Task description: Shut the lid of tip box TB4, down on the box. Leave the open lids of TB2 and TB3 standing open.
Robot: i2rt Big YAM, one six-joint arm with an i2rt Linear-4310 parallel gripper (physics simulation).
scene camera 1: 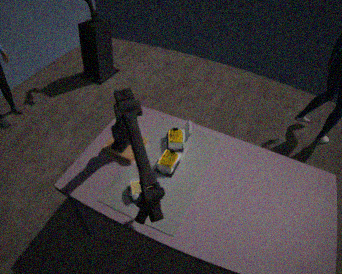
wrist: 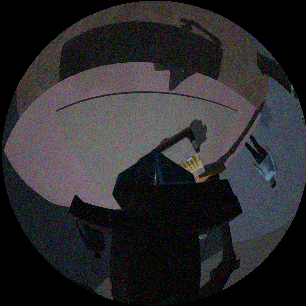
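Pixels of known places: arm's base, origin of its link: [scene camera 1: 121, 144].
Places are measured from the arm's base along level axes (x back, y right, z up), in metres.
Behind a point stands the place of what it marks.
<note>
My gripper [scene camera 1: 149, 212] [wrist: 155, 152] is shut and empty. In the scene view it hangs at the near edge of the mat, and the arm hides much of the nearest tip box [scene camera 1: 135, 189] {y 0.256, x -0.264, z 0.038 m}. In the wrist view that box's yellow rack [wrist: 191, 164] shows right of the fingertips, with a pale flat panel [wrist: 179, 151] beside it, apparently its lid; its angle is unclear. A second tip box [scene camera 1: 169, 161] {y -0.014, x -0.319, z 0.018 m} stands mid-mat. A third tip box [scene camera 1: 175, 138] {y -0.196, x -0.266, z 0.018 m} stands farther back, with an upright lid [scene camera 1: 188, 129] {y -0.264, x -0.319, z 0.065 m} at its right. The box labels cannot be read.
The boxes stand on a grey-green mat [scene camera 1: 187, 187] {y 0.060, x -0.474, z -0.039 m} [wrist: 115, 120] on a pinkish table [scene camera 1: 260, 200] {y -0.053, x -0.887, z -0.042 m} [wrist: 40, 150]. The arm's wooden base plate [scene camera 1: 120, 153] {y 0.066, x -0.036, z 0.001 m} [wrist: 212, 171] is at the table's left. A dark pedestal [scene camera 1: 96, 52] and people stand beyond the table.
</note>
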